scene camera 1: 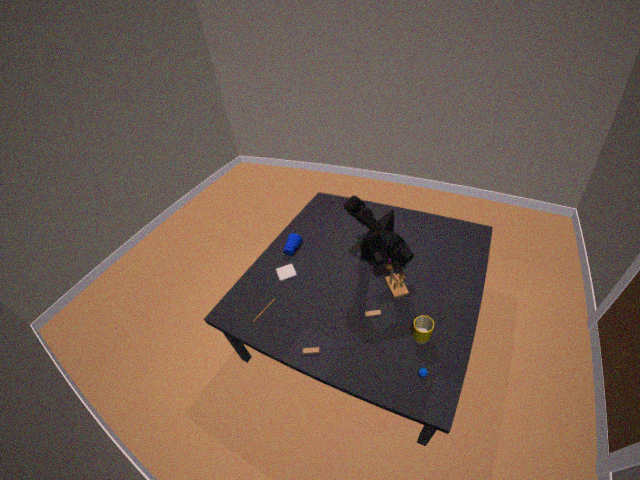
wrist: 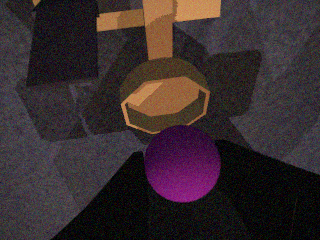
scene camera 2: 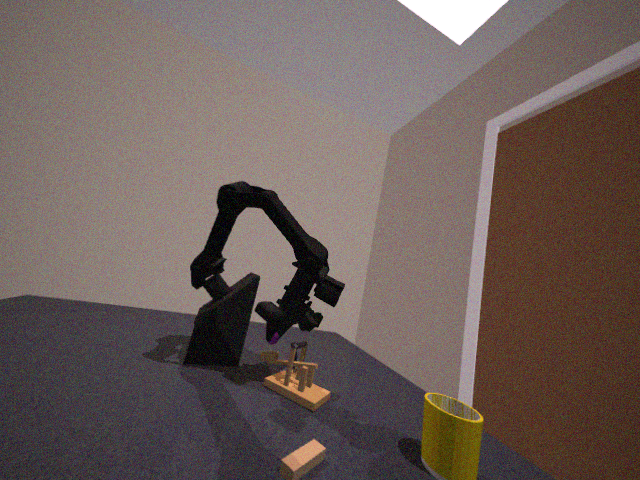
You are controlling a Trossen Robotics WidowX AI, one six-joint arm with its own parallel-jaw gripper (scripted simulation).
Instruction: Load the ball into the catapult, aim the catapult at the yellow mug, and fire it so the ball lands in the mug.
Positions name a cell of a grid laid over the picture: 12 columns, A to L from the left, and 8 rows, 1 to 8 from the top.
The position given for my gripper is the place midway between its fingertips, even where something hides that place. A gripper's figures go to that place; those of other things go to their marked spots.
Scene:
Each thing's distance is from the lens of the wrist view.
my gripper (wrist: G6): 0.11 m
purple ball (wrist: G6): 0.09 m
catapult (wrist: G4): 0.14 m
The marked spots on the catapult and the purple ball are 0.06 m apart.

